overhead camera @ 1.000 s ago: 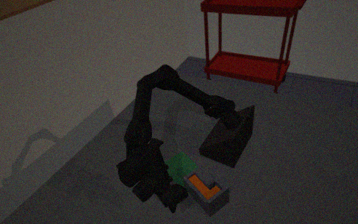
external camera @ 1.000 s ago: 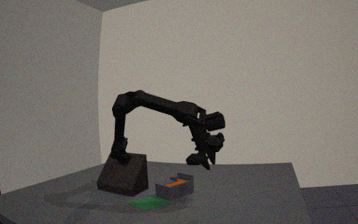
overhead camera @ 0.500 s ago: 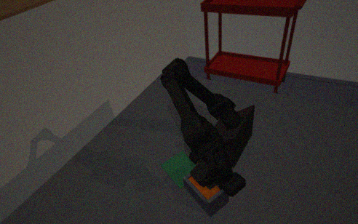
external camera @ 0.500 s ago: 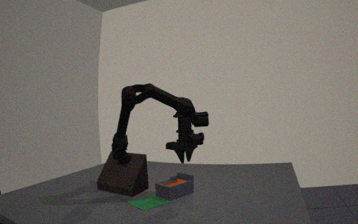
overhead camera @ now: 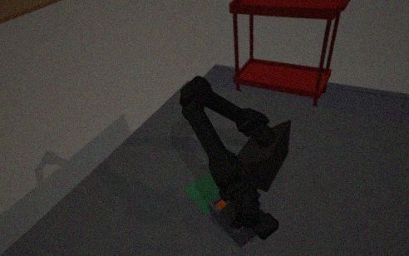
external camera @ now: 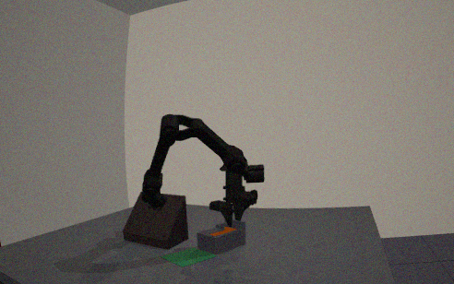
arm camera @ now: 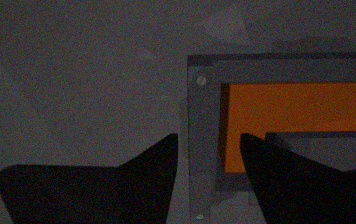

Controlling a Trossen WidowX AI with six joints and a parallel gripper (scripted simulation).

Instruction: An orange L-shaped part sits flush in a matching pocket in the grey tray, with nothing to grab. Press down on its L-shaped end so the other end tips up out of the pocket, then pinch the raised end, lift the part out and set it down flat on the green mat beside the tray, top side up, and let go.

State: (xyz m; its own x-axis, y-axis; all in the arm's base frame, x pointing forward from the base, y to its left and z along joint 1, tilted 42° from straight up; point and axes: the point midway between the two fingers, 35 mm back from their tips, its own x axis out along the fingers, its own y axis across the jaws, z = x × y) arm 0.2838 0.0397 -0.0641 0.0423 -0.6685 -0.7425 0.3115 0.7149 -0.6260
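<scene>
Now: gripper tip 5 cm to the left of the orange L-shaped part, 2 cm past it and 2 cm above it. From my gripper tip the other things lie so: green mat (21 cm to the right, 8 cm below, 7 cm behind).
</scene>
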